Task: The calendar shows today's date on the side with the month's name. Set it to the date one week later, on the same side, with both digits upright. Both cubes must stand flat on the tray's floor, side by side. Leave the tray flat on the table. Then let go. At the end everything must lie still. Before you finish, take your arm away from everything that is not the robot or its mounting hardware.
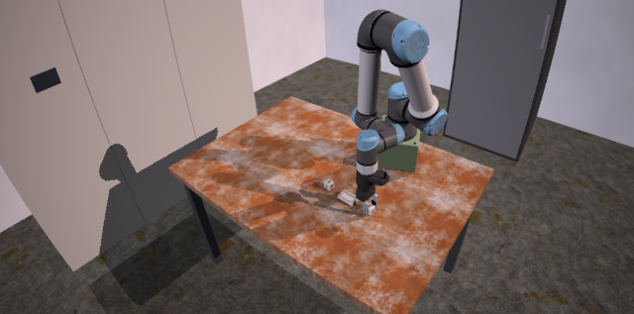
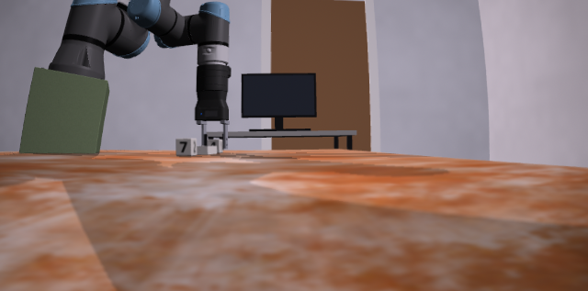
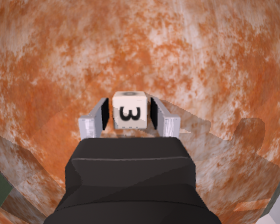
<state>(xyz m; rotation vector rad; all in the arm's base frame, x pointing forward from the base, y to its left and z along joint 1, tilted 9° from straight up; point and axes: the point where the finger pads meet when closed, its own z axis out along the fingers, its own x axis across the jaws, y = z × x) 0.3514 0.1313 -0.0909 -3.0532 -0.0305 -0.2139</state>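
Now: hand 110 mm to the left of the white tray, 20 mm above it and 10 mm short of it.
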